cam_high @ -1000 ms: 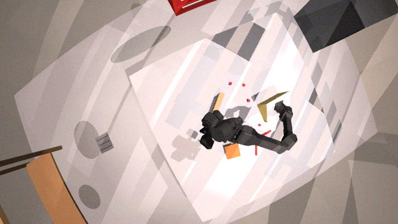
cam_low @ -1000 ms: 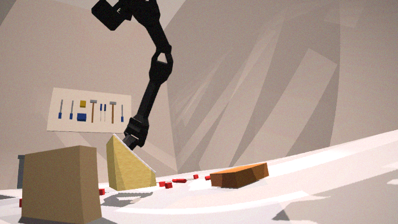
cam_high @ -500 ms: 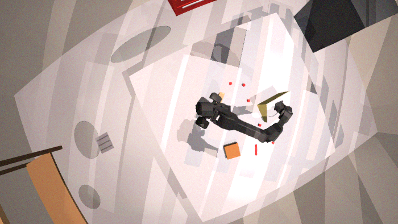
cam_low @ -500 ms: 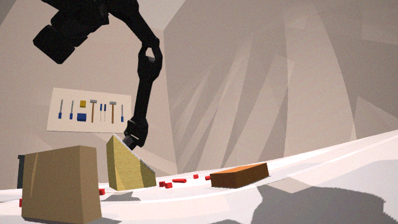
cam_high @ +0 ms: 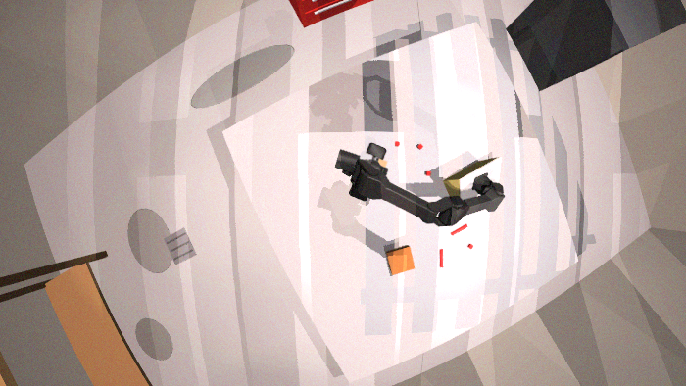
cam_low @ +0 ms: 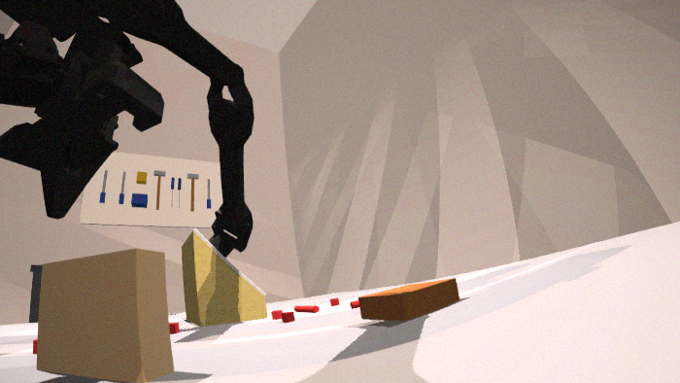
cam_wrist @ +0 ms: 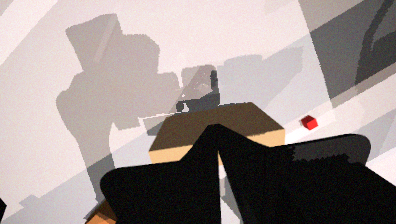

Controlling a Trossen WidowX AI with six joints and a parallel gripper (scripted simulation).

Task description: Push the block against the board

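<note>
The light wooden board lies 8 cm below my gripper tip, 3 cm to the left of it and 3 cm behind it. The rest, counted from my gripper tip: darker orange square block (37 cm to the left, 11 cm below, 4 cm behind).
</note>
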